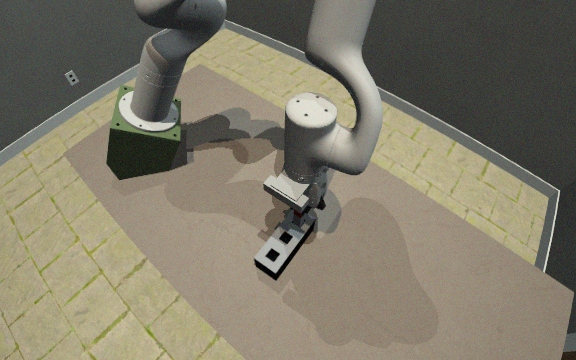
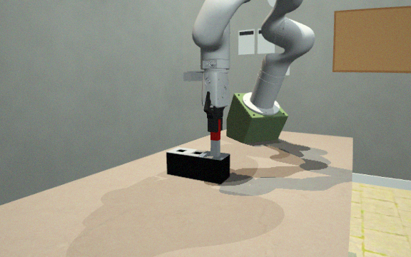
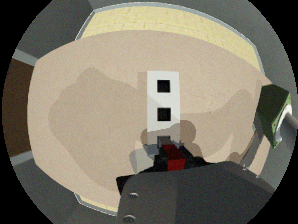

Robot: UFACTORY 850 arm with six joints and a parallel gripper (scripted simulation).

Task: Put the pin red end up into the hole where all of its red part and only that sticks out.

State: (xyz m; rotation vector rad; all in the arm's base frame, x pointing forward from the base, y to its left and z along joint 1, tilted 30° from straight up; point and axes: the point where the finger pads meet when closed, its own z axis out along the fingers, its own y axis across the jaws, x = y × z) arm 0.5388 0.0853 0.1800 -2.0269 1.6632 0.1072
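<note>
The pin lies 20 mm below my hand. The rest, counted from my hand: black block: 20 mm ahead, 60 mm to the right, 130 mm below.
</note>
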